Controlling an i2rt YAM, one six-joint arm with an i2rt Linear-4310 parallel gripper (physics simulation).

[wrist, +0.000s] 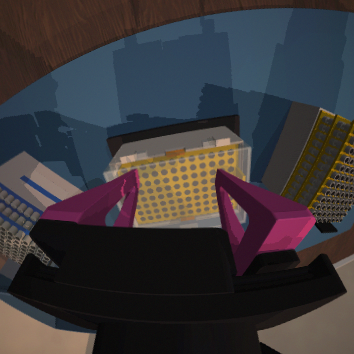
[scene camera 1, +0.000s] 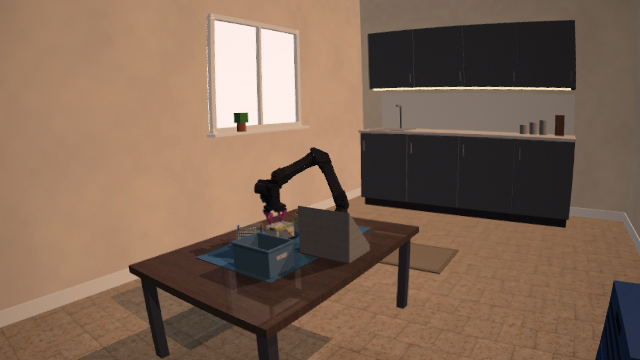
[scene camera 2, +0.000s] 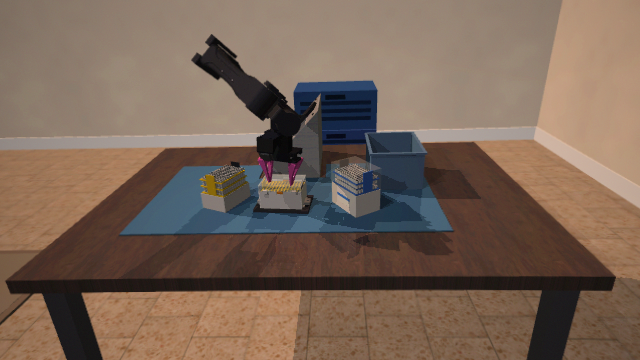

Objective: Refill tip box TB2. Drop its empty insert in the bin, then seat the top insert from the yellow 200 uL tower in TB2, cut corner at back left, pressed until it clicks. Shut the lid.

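Observation:
A whitish tip box [scene camera 1: 281, 231] [scene camera 2: 281, 200] [wrist: 192, 142], its label unreadable, sits on a dark base on the mat. A yellow insert [scene camera 2: 275, 186] [wrist: 177, 192] with rows of grey holes lies in it. Clear plastic shows around its top; the lid's exact position is hard to tell. My gripper [scene camera 1: 276, 221] [scene camera 2: 281, 183] [wrist: 176, 175] points down, partly open and empty, with both pink fingertips at the insert, close above or touching it. The yellow tower [scene camera 2: 223, 186] [wrist: 312, 160] stands beside the box, several inserts high. The blue-grey bin [scene camera 1: 251, 258] [scene camera 2: 397, 171] stands farther off.
A blue-banded tower [scene camera 2: 356, 199] [wrist: 47, 182] under a clear cover stands on the box's other side. A grey wedge-shaped block [scene camera 1: 325, 234] [scene camera 2: 314, 145] stands behind the box in scene view 2. A blue mat [scene camera 2: 165, 220] lies on the wooden table [scene camera 2: 320, 257].

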